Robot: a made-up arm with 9 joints.
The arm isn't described. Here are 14 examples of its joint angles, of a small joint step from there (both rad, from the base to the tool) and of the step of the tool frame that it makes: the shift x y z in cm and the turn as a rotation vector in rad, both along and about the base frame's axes.
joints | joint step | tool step
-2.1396 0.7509 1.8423 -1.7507 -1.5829 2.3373 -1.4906 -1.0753 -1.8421 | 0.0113 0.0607 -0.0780 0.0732 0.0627 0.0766 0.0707 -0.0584 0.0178 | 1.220 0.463 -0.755 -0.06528 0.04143 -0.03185
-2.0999 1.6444 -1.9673 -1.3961 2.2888 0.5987 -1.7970 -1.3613 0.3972 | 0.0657 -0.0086 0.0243 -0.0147 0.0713 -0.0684 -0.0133 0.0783 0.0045 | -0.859 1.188 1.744 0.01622 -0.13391 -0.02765
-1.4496 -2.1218 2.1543 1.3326 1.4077 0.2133 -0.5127 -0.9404 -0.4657 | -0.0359 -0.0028 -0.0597 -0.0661 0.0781 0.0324 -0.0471 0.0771 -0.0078 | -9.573 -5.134 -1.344 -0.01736 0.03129 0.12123
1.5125 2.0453 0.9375 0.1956 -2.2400 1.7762 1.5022 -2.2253 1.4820 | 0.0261 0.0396 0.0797 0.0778 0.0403 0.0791 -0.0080 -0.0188 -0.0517 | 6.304 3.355 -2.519 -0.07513 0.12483 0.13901
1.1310 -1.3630 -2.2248 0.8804 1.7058 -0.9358 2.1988 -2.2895 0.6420 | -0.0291 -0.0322 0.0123 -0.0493 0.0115 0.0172 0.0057 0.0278 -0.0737 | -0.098 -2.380 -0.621 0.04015 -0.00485 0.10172
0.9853 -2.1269 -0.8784 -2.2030 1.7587 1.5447 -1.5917 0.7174 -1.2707 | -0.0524 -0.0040 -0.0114 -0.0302 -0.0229 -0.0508 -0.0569 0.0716 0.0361 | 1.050 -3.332 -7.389 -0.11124 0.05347 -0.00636
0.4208 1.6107 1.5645 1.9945 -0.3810 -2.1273 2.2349 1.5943 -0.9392 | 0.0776 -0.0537 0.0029 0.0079 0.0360 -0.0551 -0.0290 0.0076 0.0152 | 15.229 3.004 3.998 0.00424 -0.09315 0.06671
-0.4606 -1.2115 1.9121 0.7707 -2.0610 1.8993 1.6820 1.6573 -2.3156 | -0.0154 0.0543 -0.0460 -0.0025 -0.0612 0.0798 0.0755 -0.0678 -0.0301 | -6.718 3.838 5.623 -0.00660 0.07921 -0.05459
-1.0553 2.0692 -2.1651 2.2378 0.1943 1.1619 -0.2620 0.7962 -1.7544 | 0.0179 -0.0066 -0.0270 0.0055 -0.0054 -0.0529 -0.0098 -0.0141 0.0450 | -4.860 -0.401 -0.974 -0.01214 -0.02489 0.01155
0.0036 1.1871 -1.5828 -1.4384 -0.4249 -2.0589 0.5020 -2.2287 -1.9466 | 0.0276 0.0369 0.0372 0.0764 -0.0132 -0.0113 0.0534 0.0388 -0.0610 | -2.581 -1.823 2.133 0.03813 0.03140 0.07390
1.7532 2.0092 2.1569 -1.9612 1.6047 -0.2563 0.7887 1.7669 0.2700 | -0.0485 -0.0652 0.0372 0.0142 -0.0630 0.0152 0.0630 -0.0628 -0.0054 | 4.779 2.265 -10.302 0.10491 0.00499 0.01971
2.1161 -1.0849 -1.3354 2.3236 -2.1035 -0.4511 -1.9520 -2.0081 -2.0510 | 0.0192 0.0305 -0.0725 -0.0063 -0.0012 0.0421 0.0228 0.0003 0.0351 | 2.336 -5.660 0.602 -0.01124 -0.00530 0.11708
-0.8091 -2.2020 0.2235 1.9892 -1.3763 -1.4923 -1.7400 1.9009 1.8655 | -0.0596 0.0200 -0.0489 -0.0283 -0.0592 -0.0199 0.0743 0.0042 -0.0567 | 3.656 -1.273 -0.016 0.02230 0.01421 -0.01046
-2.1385 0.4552 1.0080 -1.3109 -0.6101 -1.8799 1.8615 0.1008 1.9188 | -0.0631 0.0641 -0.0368 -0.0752 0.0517 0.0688 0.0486 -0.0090 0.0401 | -13.905 0.020 3.214 -0.00417 -0.18372 -0.20955
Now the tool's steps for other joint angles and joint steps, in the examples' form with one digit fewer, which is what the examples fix.
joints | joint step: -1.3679 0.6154 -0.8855 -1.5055 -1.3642 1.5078 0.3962 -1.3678 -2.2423 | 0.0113 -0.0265 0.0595 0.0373 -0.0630 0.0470 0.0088 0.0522 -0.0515
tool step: -2.29 0.68 -3.21 0.0112 0.1838 0.1427
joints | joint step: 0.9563 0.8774 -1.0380 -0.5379 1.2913 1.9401 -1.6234 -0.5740 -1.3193 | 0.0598 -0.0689 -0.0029 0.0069 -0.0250 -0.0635 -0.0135 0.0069 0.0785
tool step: -1.00 1.18 2.78 0.1021 -0.0840 -0.0134
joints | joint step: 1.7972 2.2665 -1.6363 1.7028 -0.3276 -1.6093 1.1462 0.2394 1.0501 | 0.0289 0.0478 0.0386 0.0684 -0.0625 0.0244 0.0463 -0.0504 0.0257
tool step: 7.96 -4.15 7.28 -0.1069 0.0471 0.1246
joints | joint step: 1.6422 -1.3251 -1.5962 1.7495 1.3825 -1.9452 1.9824 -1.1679 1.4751 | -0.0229 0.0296 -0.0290 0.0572 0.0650 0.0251 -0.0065 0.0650 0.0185
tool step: 0.80 0.34 0.78 -0.1143 -0.0016 -0.0208
